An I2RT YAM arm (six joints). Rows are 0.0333 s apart.
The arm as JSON. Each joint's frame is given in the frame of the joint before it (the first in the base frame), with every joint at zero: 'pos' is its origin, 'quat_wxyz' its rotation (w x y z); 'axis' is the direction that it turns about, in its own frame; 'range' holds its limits. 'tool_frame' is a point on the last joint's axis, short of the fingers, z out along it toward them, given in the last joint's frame.
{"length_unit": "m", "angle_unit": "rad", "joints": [
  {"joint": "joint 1", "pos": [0.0, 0.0, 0.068], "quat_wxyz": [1.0, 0.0, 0.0, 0.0], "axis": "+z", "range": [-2.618, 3.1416]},
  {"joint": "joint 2", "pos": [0.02, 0.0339, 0.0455], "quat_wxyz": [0.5, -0.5, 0.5, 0.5], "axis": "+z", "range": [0.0, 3.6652]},
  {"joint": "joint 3", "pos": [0.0, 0.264, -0.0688], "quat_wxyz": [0.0, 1.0, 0.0, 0.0], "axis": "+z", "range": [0.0, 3.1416]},
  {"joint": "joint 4", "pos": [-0.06, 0.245, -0.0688], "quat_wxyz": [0.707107, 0.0, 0.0, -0.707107], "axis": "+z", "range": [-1.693, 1.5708]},
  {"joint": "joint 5", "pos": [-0.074, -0.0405, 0.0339], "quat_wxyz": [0.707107, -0.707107, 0.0, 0.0], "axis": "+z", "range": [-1.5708, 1.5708]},
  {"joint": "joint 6", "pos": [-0.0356, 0.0, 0.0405], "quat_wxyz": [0.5, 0.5, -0.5, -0.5], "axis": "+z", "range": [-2.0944, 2.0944]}
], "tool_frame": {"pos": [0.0, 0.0, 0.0], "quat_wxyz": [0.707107, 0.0, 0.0, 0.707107]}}
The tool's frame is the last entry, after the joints.
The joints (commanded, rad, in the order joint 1, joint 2, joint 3, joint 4, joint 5, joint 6), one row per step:
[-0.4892, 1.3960, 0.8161, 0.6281, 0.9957, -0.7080]
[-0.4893, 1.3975, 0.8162, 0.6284, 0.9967, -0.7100]
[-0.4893, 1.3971, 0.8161, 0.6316, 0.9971, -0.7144]
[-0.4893, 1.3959, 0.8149, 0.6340, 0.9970, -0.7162]
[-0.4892, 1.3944, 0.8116, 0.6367, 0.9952, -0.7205]
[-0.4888, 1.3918, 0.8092, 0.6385, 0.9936, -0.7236]
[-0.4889, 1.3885, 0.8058, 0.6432, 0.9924, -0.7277]
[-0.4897, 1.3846, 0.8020, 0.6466, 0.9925, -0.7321]
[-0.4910, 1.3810, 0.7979, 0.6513, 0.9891, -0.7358]
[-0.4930, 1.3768, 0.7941, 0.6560, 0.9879, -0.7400]
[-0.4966, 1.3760, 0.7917, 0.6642, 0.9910, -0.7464]
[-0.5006, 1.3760, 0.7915, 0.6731, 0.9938, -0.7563]
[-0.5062, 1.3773, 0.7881, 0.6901, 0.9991, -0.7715]
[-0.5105, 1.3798, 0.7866, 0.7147, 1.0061, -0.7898]
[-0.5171, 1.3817, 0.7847, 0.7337, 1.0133, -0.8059]
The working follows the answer.
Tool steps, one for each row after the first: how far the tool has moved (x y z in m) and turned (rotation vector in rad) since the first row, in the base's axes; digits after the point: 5 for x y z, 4 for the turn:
[0.00019, -0.00016, -0.00037, 0.0004, 0.0029, -0.0012]
[0.00009, -0.00012, 0.00001, -0.0016, 0.0042, -0.0017]
[-0.00019, 0.00004, 0.00018, -0.0029, 0.0039, -0.0016]
[-0.00059, 0.00032, -0.00023, -0.0038, 0.0074, 0.0002]
[-0.00106, 0.00075, -0.00012, -0.0051, 0.0088, 0.0021]
[-0.00182, 0.00114, 0.00014, -0.0076, 0.0088, 0.0030]
[-0.00286, 0.00142, 0.00030, -0.0097, 0.0101, 0.0020]
[-0.00384, 0.00158, 0.00040, -0.0122, 0.0102, 0.0039]
[-0.00509, 0.00159, 0.00076, -0.0150, 0.0100, 0.0029]
[-0.00615, 0.00087, 0.00095, -0.0185, 0.0105, -0.0041]
[-0.00701, -0.00009, 0.00170, -0.0232, 0.0126, -0.0113]
[-0.00830, -0.00141, 0.00178, -0.0296, 0.0168, -0.0230]
[-0.00921, -0.00253, 0.00285, -0.0399, 0.0168, -0.0354]
[-0.01063, -0.00415, 0.00342, -0.0472, 0.0193, -0.0502]

Tool pose at each row, in the base's axes (x y z in m, rotation vector in rad; rounded; the steps above come from the unrounded poses):
[0.25534, -0.16977, 0.29392, 0.7222, 1.6666, -1.6414]
[0.25553, -0.16993, 0.29355, 0.7214, 1.6689, -1.6437]
[0.25543, -0.16989, 0.29393, 0.7200, 1.6678, -1.6463]
[0.25515, -0.16974, 0.29410, 0.7196, 1.6664, -1.6470]
[0.25475, -0.16945, 0.29369, 0.7150, 1.6683, -1.6486]
[0.25428, -0.16903, 0.29381, 0.7116, 1.6682, -1.6490]
[0.25352, -0.16863, 0.29406, 0.7094, 1.6659, -1.6502]
[0.25248, -0.16835, 0.29422, 0.7084, 1.6648, -1.6532]
[0.25149, -0.16820, 0.29432, 0.7053, 1.6627, -1.6537]
[0.25024, -0.16818, 0.29468, 0.7050, 1.6598, -1.6563]
[0.24918, -0.16890, 0.29487, 0.7095, 1.6561, -1.6639]
[0.24833, -0.16987, 0.29563, 0.7125, 1.6524, -1.6737]
[0.24703, -0.17118, 0.29570, 0.7173, 1.6479, -1.6890]
[0.24612, -0.17230, 0.29677, 0.7239, 1.6366, -1.7049]
[0.24471, -0.17392, 0.29734, 0.7325, 1.6296, -1.7220]

